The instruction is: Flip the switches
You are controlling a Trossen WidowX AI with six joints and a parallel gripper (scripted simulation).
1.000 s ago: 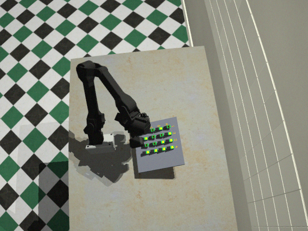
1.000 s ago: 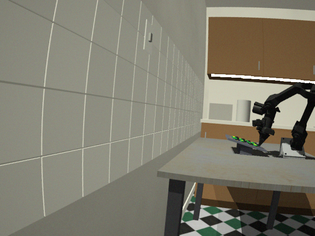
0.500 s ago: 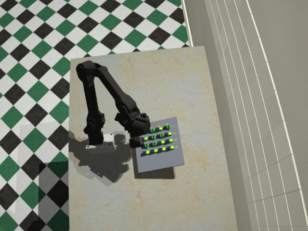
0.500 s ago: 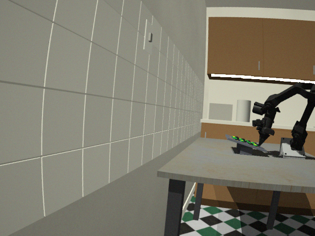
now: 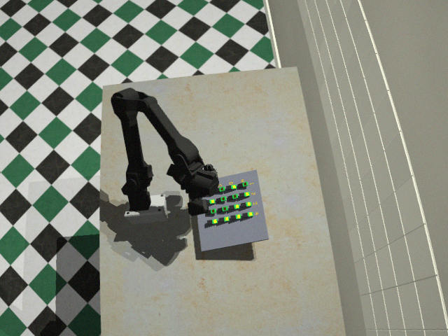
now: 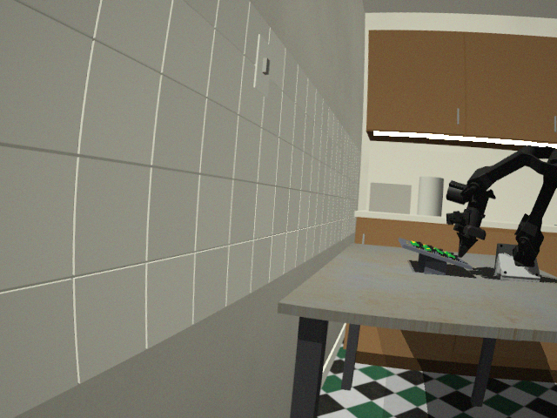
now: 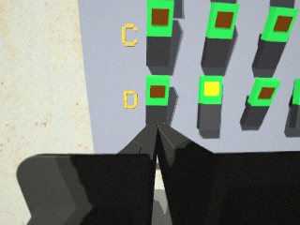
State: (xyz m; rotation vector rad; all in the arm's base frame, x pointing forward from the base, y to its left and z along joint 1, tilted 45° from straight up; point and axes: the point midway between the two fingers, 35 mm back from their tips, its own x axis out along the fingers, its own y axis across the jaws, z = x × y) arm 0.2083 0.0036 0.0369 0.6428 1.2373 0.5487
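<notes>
The switch D3 is 7 cm to the right of my hand, 3 cm below it and 3 cm ahead of it. Round my hand: switch B2: 10 cm ahead, 3 cm to the right, 2 cm below; switch B1: 10 cm ahead, 2 cm below; switch C3: 7 cm to the right, 7 cm ahead, 2 cm below.
</notes>
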